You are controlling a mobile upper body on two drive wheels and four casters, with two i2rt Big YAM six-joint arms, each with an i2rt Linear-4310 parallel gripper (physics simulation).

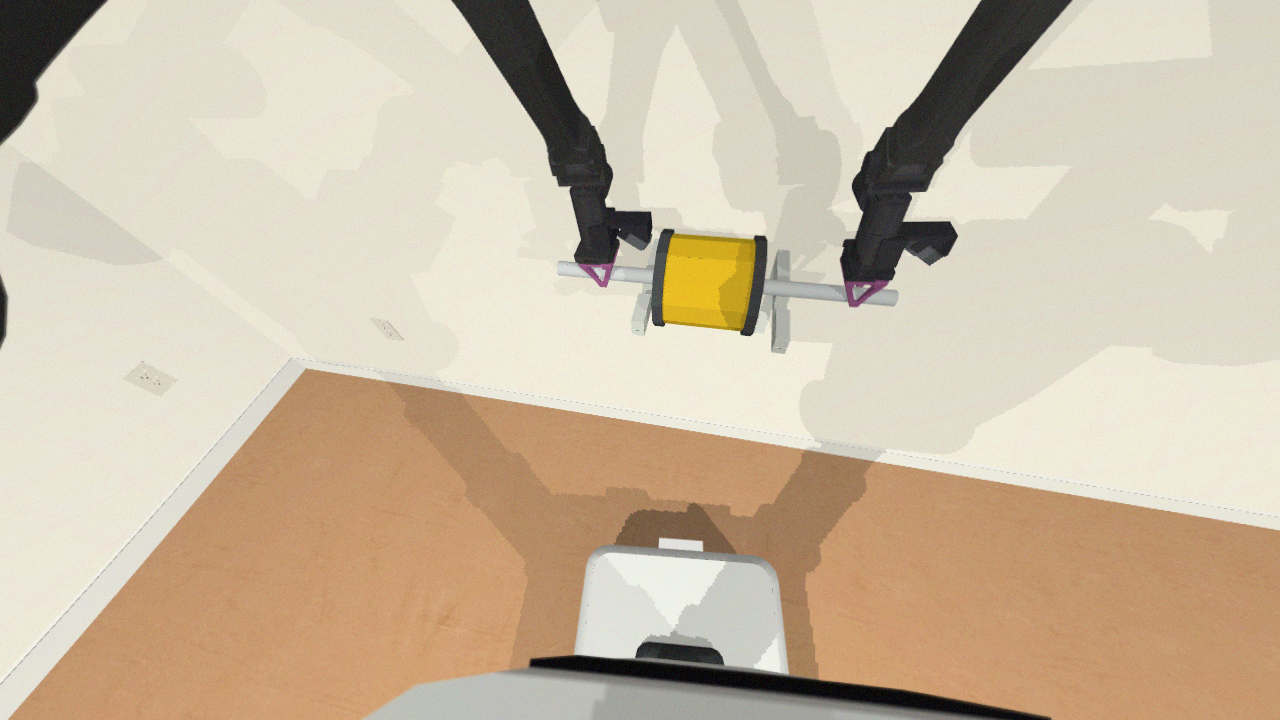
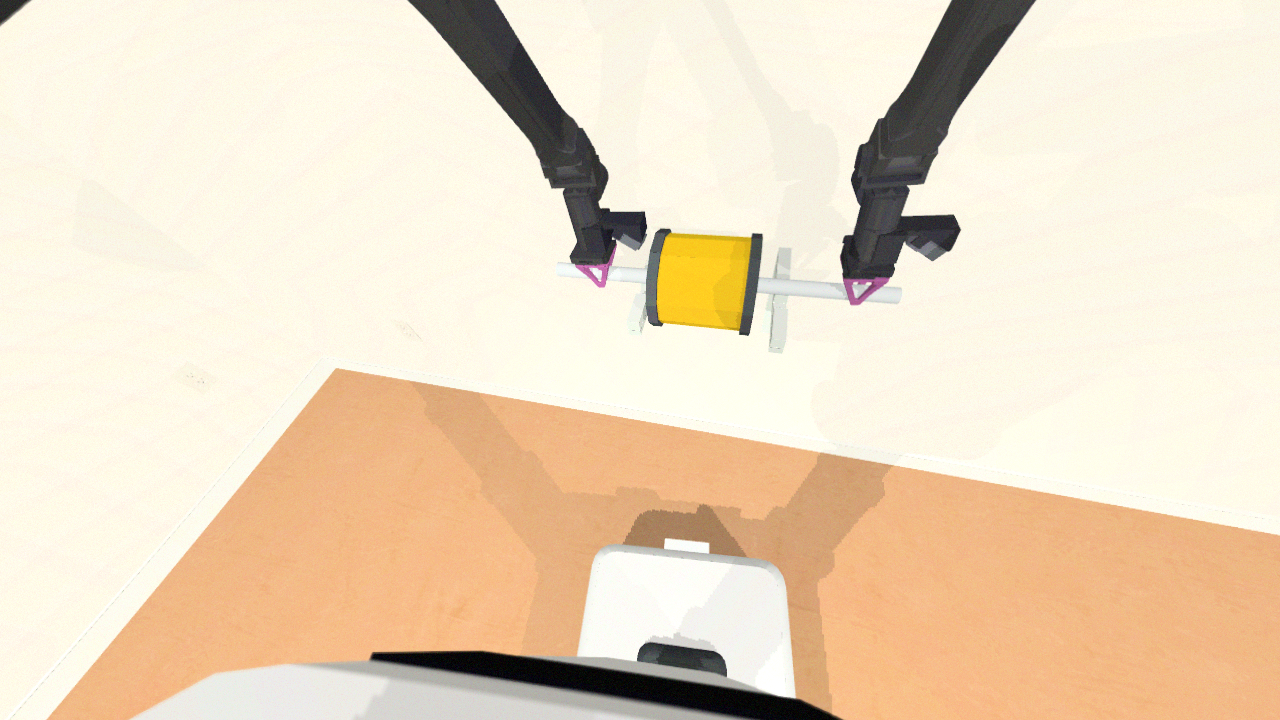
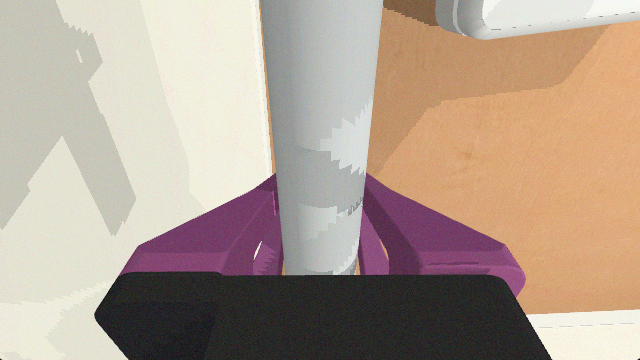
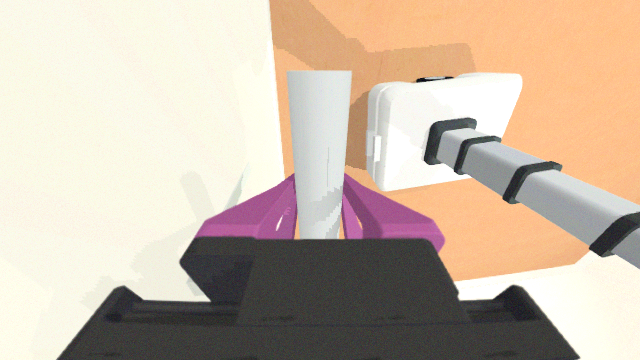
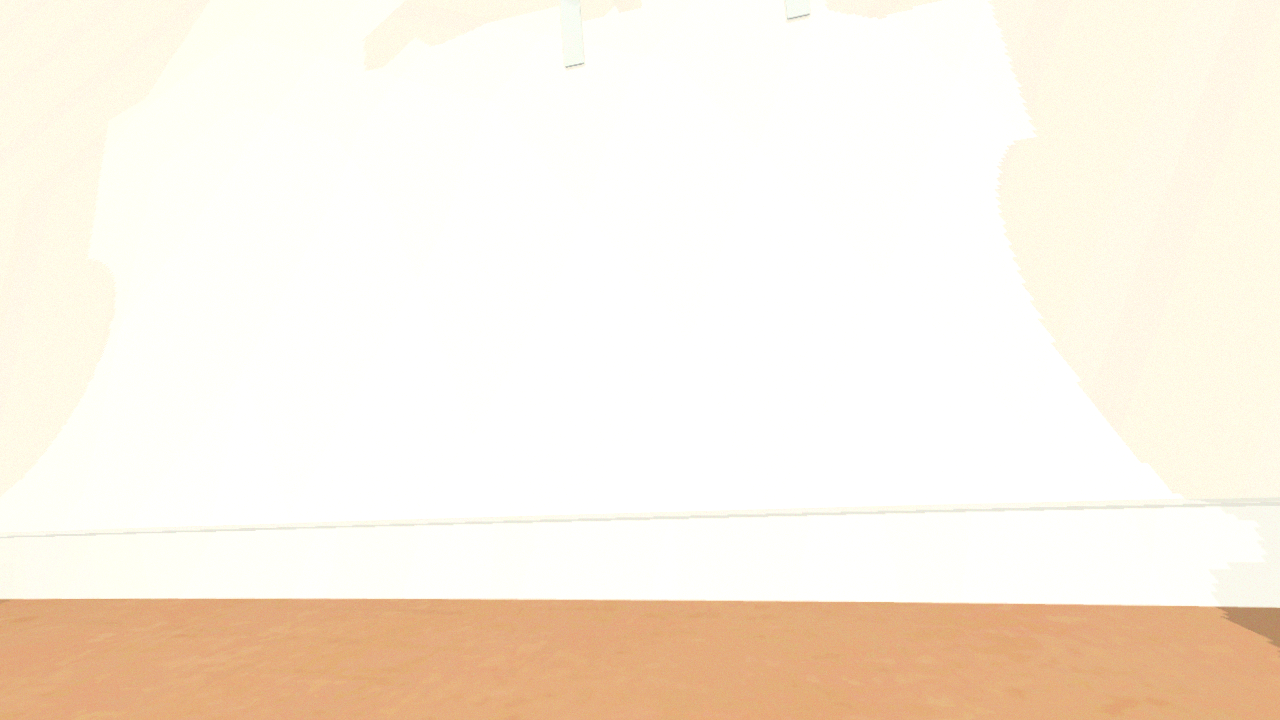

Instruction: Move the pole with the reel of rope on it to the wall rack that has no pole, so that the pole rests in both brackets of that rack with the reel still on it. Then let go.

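Places are measured from the left arm's base along level axes (x ahead, y left, z up), in millimetres.
Where they show: left gripper, fingertip midpoint: [image 1: 605, 281] [image 2: 603, 282] [image 3: 320, 180]; right gripper, fingertip midpoint: [image 1: 851, 301] [image 2: 853, 299] [image 4: 319, 180].
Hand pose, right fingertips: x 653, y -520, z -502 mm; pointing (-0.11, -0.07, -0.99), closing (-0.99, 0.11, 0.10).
Note:
Each offset is from my right fingertips to the centre of the thing. Level surfaces: height alone.
A light grey pole [image 1: 810, 289] [image 2: 810, 287] [image 3: 325, 100] [image 4: 320, 130] runs level through the yellow reel @[31 mm ahead, 268 mm left, 12 mm up] [image 1: 711, 282] [image 2: 705, 282] with dark end discs. My left gripper [image 1: 602, 273] [image 2: 597, 273] [image 3: 320, 180] is shut on the pole near its left end. My right gripper [image 1: 859, 291] [image 2: 859, 289] [image 4: 319, 180] is shut on it near its right end. Two pale wall brackets, the left one @[57 mm ahead, 385 mm left, 137 mm down] [image 1: 639, 317] [image 2: 636, 315] and the right one @[24 mm ahead, 122 mm left, 137 mm down] [image 1: 781, 326] [image 2: 777, 326], show behind and below the pole, either side of the reel. Whether the pole touches them I cannot tell.
The wall [image 1: 554, 367] with a white baseboard [image 1: 572, 407] stands in front of the robot, and a corner with a second wall is at the left. Two outlet plates @[304 mm ahead, 1371 mm left, 508 mm down] [image 1: 387, 328] [image 1: 150, 377] are on the walls. The robot's white base [image 1: 626, 591] [image 4: 405, 115] stands on the wooden floor @[908 mm down] [image 1: 402, 555].

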